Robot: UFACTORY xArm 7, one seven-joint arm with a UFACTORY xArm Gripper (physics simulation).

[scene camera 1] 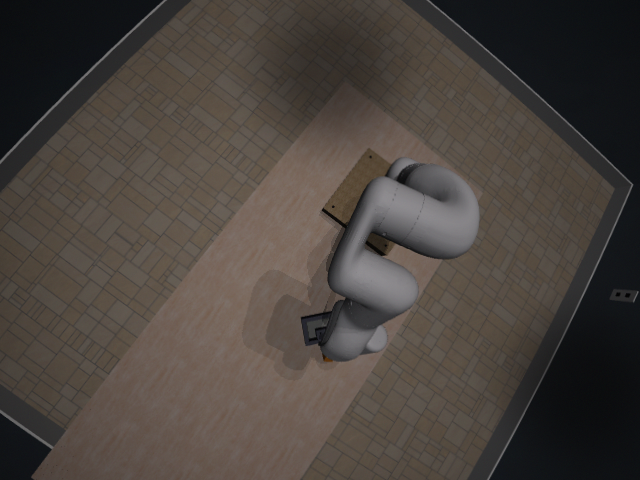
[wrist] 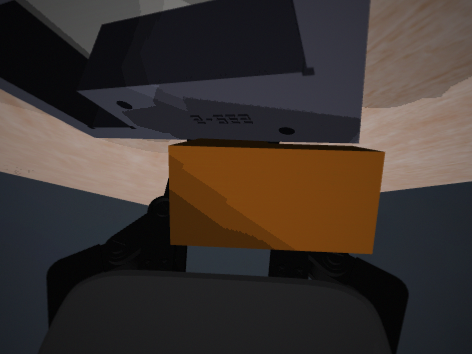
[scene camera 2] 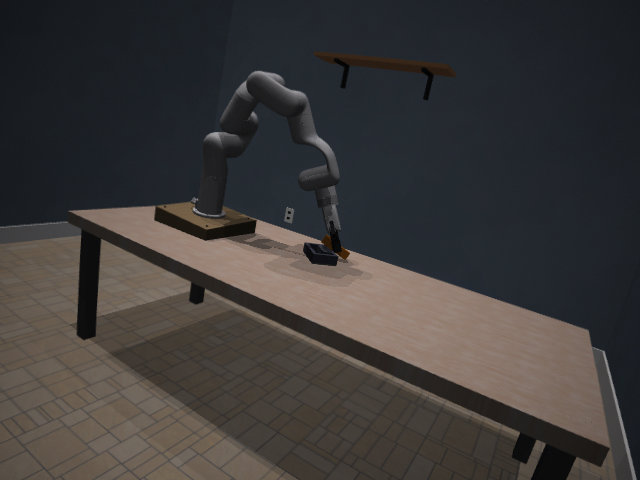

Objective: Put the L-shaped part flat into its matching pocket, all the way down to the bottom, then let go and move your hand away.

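Note:
The orange L-shaped part (scene camera 1: 327, 357) (scene camera 2: 344, 254) (wrist: 275, 200) is tilted, sloping down to the right in scene camera 2. In the wrist view a broad flat face shows, and its L outline is not visible. My gripper (scene camera 2: 336, 246) (wrist: 234, 150) is shut on it; the fingertips are mostly hidden behind the part in the wrist view and under the arm in scene camera 1. The dark pocket block (scene camera 1: 307, 333) (scene camera 2: 321, 259) (wrist: 336, 100) lies on the table beside the part, its grey-floored pocket partly visible. The part is outside the pocket; whether it touches the block or table is unclear.
The block and part are near one long edge of the wooden table (scene camera 1: 206, 330) (scene camera 2: 439, 330). The arm's base stands on a brown board (scene camera 1: 356, 180) (scene camera 2: 180, 221) toward one end. A wall shelf (scene camera 2: 387, 63) hangs high behind the arm.

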